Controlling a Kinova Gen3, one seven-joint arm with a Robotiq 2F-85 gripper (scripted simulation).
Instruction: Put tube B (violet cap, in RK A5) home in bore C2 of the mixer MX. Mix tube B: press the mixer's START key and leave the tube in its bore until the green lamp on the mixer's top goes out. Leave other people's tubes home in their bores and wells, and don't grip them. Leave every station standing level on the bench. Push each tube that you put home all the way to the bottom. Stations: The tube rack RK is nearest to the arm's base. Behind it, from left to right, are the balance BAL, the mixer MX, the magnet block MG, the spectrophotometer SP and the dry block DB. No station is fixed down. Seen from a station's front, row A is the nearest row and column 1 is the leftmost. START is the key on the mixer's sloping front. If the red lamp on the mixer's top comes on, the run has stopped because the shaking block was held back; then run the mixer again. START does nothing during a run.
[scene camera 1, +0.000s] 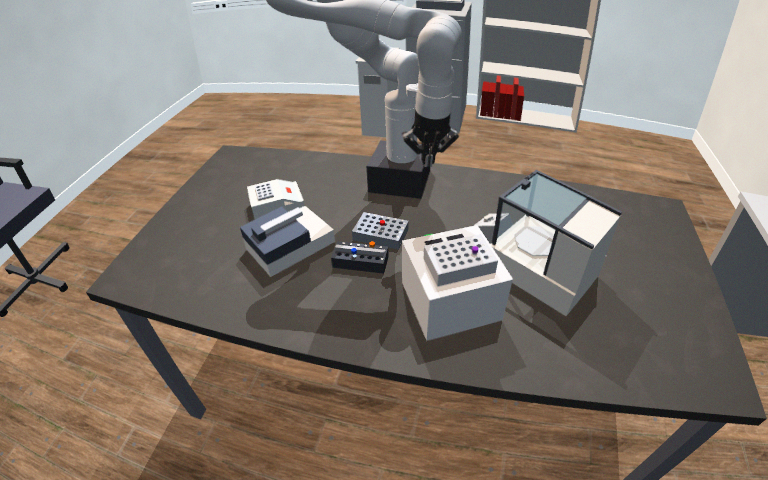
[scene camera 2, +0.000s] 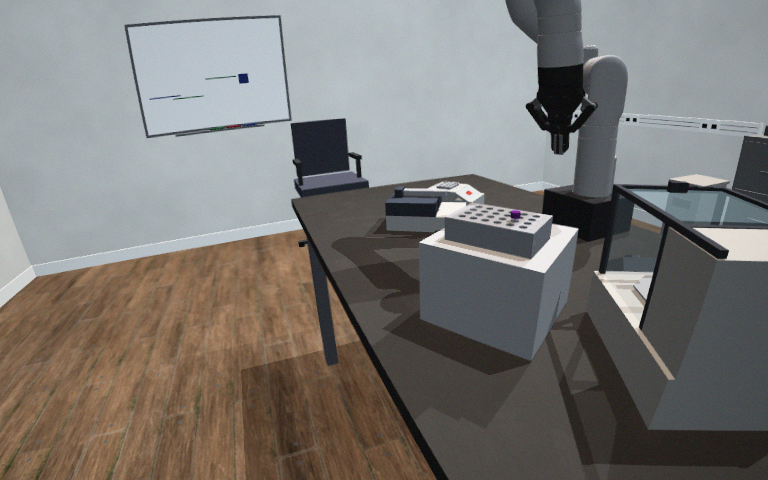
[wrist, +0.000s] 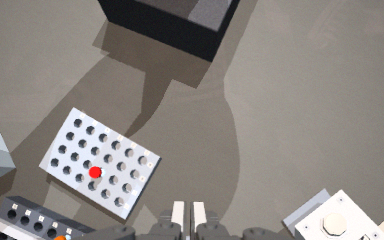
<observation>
In view: my gripper (scene camera 2: 559, 153), a glass-walled balance BAL (scene camera 2: 675, 311) and a spectrophotometer SP (scene camera 1: 283, 241).
The glass-walled balance BAL shows as well in scene camera 1 (scene camera 1: 534, 236). The spectrophotometer SP is seen too in scene camera 2 (scene camera 2: 415, 210). My gripper shows as well in scene camera 1 (scene camera 1: 427, 164).
</observation>
